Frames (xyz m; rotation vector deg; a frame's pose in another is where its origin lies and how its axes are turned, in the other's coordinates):
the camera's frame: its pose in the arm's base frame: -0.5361 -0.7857 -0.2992 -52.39 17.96 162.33
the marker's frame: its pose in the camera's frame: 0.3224 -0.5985 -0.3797 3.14 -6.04 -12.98
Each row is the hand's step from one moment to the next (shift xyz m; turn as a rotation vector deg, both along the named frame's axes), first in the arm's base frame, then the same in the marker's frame.
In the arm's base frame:
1: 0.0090 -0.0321 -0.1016 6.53 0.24 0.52
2: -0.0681 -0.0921 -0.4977 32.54 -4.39 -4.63
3: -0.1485 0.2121 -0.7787 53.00 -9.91 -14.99
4: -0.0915 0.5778 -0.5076 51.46 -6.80 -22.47
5: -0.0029 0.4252 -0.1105 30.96 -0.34 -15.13
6: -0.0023 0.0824 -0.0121 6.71 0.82 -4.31
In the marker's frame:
1: 0.0365 0.0184 -0.0988 -5.34 -2.88 -2.49
2: 0.2877 0.0770 -0.4149 -24.56 -9.76 -20.03
3: 0.5960 -0.1857 -0.5327 -36.94 -13.90 -39.67
4: 0.5236 -0.5225 -0.2296 -30.79 -16.61 -44.45
5: 0.1955 -0.3927 0.0240 -16.48 -13.52 -27.08
6: 0.0343 -0.0747 0.0133 -2.74 -3.81 -6.50

